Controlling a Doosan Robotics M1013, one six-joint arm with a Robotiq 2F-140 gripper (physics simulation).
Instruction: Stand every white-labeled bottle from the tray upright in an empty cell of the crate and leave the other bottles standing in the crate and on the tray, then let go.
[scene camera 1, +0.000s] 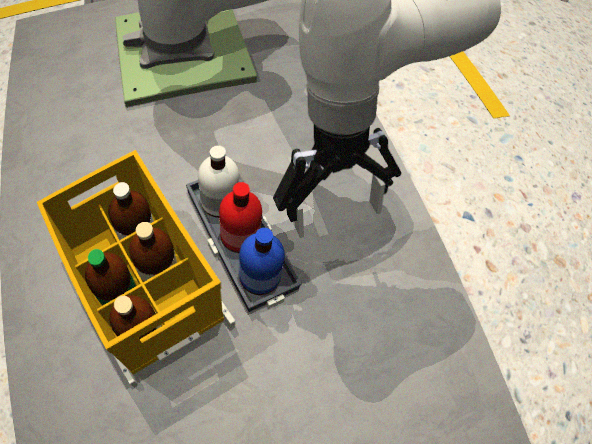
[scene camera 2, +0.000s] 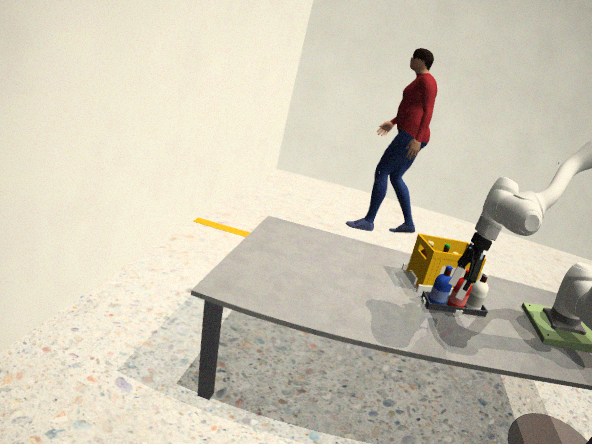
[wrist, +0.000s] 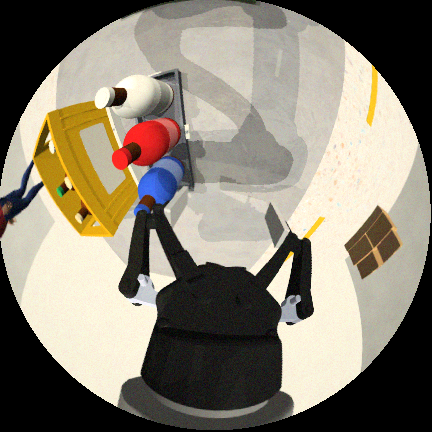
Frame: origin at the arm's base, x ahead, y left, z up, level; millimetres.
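Seen in the pictures: gripper, fingertip midpoint: (scene camera 1: 337, 218) (scene camera 2: 454, 291) (wrist: 227, 201); arm's base, link origin: (scene camera 1: 175, 39) (scene camera 2: 563, 321).
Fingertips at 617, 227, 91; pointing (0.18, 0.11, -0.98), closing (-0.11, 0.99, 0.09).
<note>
Offsets run from my fingertips to a thing's top centre, as dx, dy, dz. "pt": to the spot under its first point. Level surfaces: height alone.
The tray (scene camera 1: 260, 303) (scene camera 2: 472, 312) (wrist: 183, 100) holds three upright bottles in a row: a white bottle @(-139, -176, +35) (scene camera 1: 219, 177) (scene camera 2: 479, 295) (wrist: 137, 96), a red bottle @(-59, -149, +35) (scene camera 1: 241, 215) (wrist: 147, 142) and a blue bottle @(+27, -130, +35) (scene camera 1: 261, 257) (scene camera 2: 441, 289) (wrist: 159, 185). The yellow crate @(-5, -282, +50) (scene camera 1: 210, 310) (scene camera 2: 429, 270) (wrist: 70, 145) has brown bottles standing in several cells; its far-left and near-right cells are empty in scene camera 1. My gripper (scene camera 1: 339, 212) (wrist: 227, 201) is open and empty, beside the tray on the side away from the crate. In the wrist view, one finger overlaps the blue bottle's neck.
The crate stands close beside the tray, with low white brackets @(pt +97, -200, -95) (scene camera 1: 227, 314) at its base. The arm's green base plate (scene camera 1: 180, 85) (scene camera 2: 537, 320) is bolted to the grey table @(dz -125) (scene camera 2: 310, 280). A person (scene camera 2: 417, 110) in red walks behind the table. A brown shelf unit shows in the wrist view.
</note>
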